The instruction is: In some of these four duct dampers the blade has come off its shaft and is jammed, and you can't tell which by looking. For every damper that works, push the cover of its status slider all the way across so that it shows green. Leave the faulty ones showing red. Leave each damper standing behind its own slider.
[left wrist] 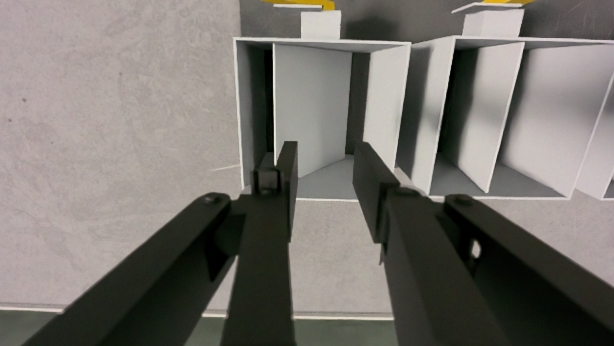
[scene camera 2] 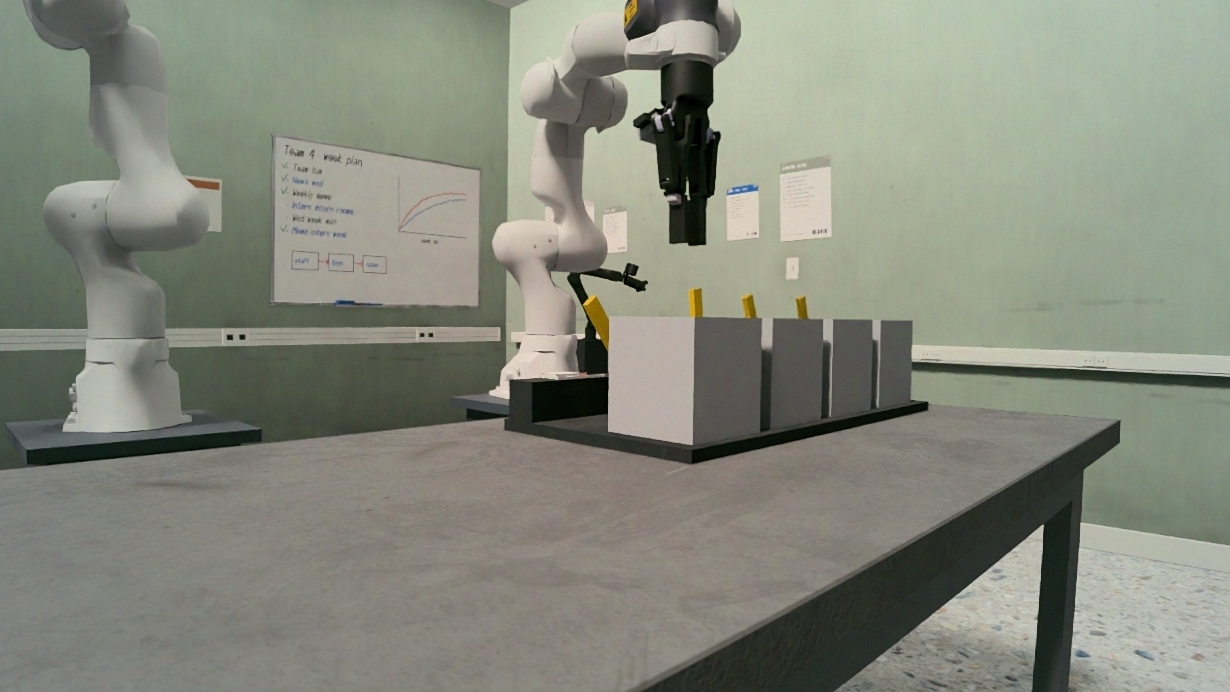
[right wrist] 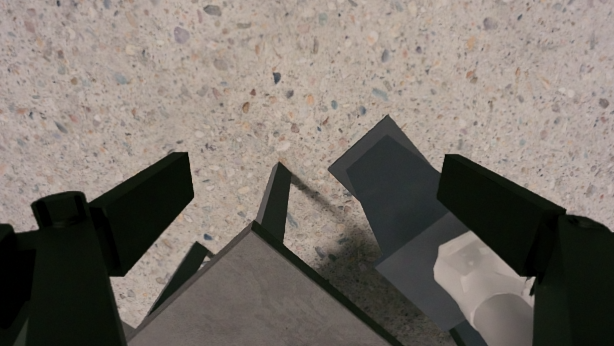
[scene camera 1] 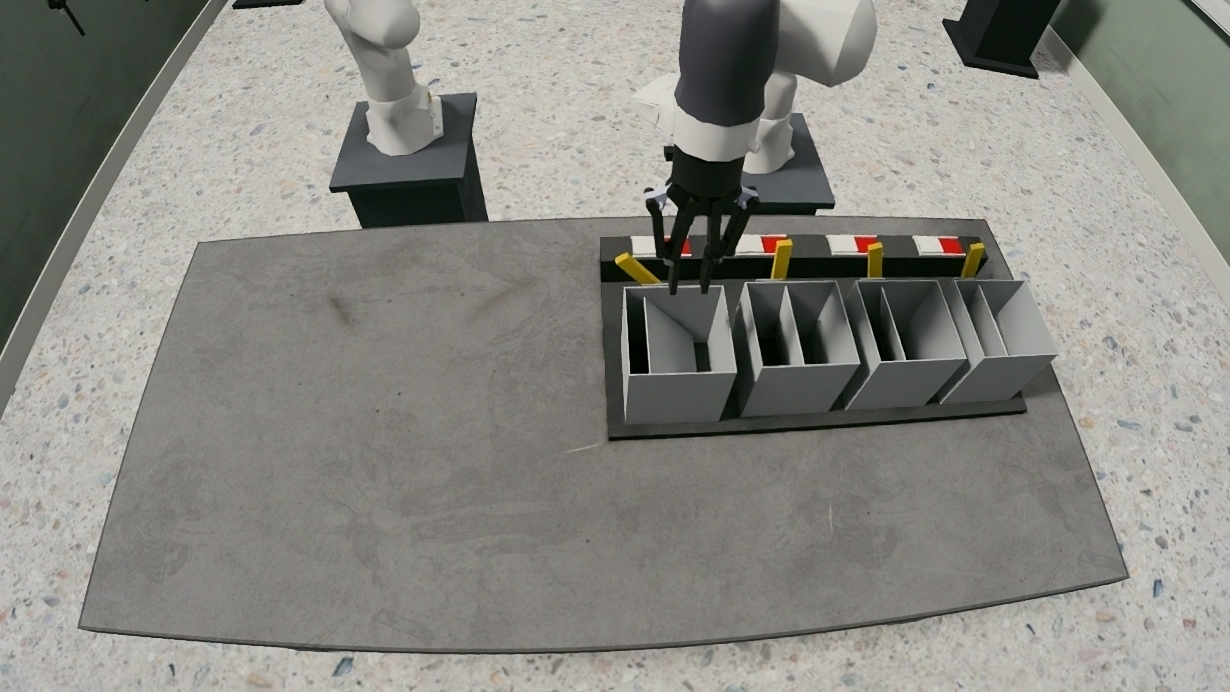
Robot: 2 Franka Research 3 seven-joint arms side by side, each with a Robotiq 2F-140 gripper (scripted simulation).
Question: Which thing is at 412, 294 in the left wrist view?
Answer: The left gripper.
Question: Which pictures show the left gripper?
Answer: The left wrist view, scene camera 2 and scene camera 1 only.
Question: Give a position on a damper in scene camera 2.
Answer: At 792, 349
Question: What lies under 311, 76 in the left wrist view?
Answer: A damper.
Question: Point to a damper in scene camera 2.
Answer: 847, 343
